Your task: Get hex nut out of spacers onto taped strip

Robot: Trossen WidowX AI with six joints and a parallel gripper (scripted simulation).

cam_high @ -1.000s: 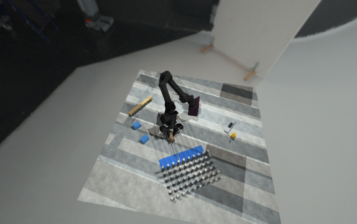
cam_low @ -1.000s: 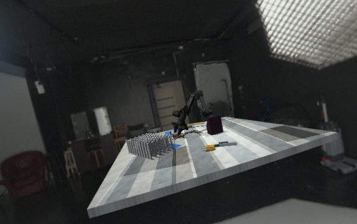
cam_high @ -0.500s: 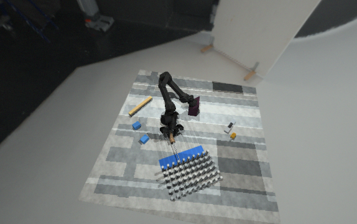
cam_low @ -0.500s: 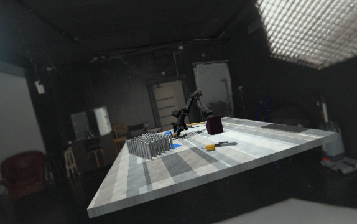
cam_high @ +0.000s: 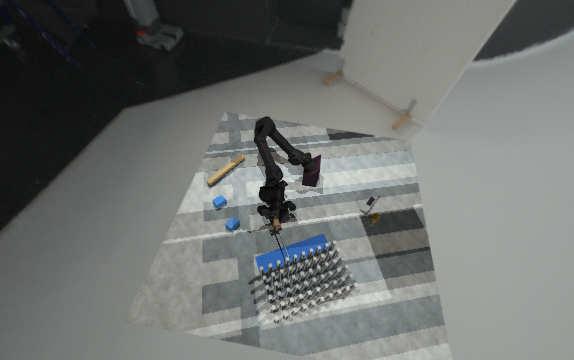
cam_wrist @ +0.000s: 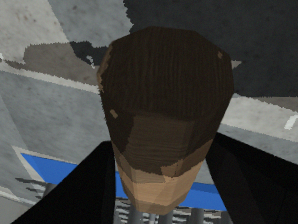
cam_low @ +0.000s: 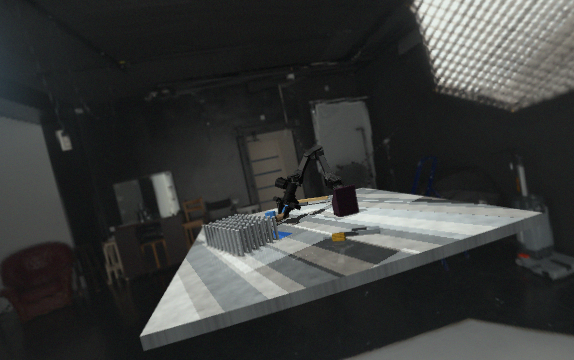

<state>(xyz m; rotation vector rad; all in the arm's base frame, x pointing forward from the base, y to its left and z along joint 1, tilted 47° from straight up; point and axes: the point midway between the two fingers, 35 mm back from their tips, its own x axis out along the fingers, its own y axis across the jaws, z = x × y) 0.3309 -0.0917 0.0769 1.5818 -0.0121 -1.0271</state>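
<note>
My gripper tip is 110 mm short of the blue taped strip, 120 mm to the right of it and 40 mm above it. Also, from my gripper tip: yellow-handled tool 160 mm behind, 500 mm to the left, 20 mm below.
</note>
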